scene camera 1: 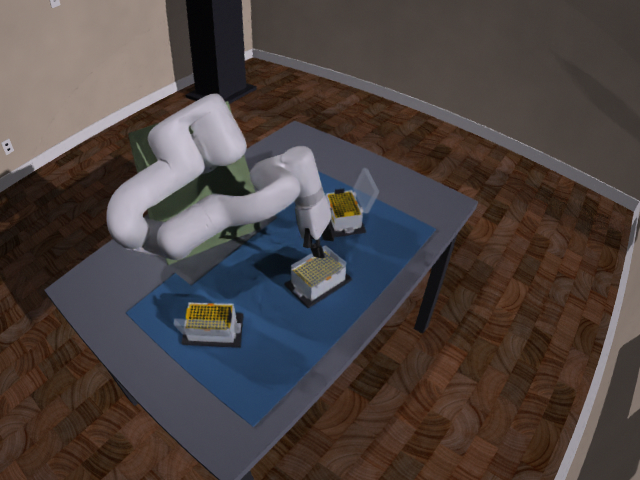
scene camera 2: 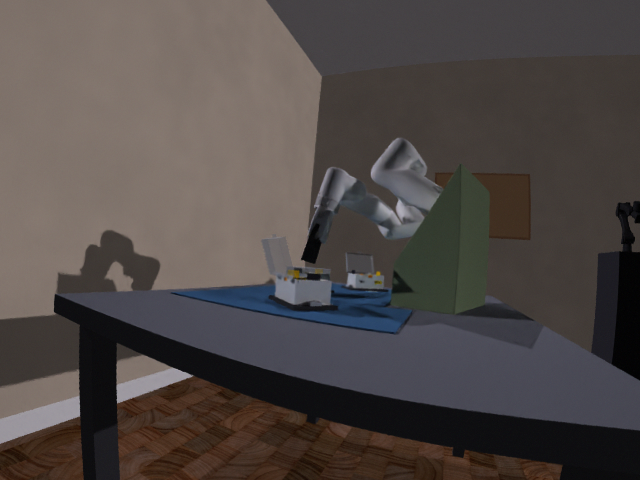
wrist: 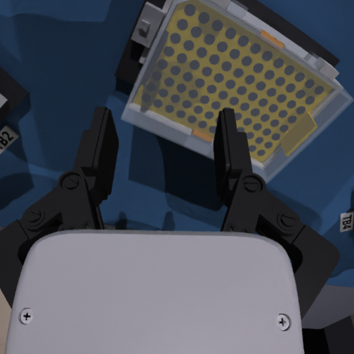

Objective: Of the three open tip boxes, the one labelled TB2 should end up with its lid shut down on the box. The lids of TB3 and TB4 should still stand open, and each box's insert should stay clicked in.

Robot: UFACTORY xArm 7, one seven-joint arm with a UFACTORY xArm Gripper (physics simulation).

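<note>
My gripper is open and empty, just above the arm-side edge of the middle box. TB2 is the box at the far right in scene camera 1. Its clear lid stands open. The tag TB2 is at the wrist view's left edge. The middle box, TB3, seems to have its clear lid lying over the insert. TB4 is at the front left, its lid open. The yellow inserts sit in the boxes.
The boxes stand on black bases on a blue mat on the grey table. A green wedge-shaped block stands by the arm. The tag TB4 lies at the wrist view's right.
</note>
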